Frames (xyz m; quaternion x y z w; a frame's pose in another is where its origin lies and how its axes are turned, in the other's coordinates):
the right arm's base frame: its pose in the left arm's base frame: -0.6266 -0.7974 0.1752 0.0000 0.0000 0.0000 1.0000
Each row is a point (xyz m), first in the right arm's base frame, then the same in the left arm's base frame.
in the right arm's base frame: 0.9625 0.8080 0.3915
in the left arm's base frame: 0.3359 0.0106 0.5667
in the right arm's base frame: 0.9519 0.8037 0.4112
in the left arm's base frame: 0.3253 0.0063 0.5864
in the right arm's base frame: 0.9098 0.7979 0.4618
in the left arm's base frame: 0.2832 0.0005 0.6370
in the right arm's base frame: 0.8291 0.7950 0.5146
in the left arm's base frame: 0.2025 -0.0024 0.6898
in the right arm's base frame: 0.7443 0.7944 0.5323
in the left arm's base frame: 0.1177 -0.0030 0.7075
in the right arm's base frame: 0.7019 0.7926 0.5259
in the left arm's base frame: 0.0753 -0.0048 0.7011
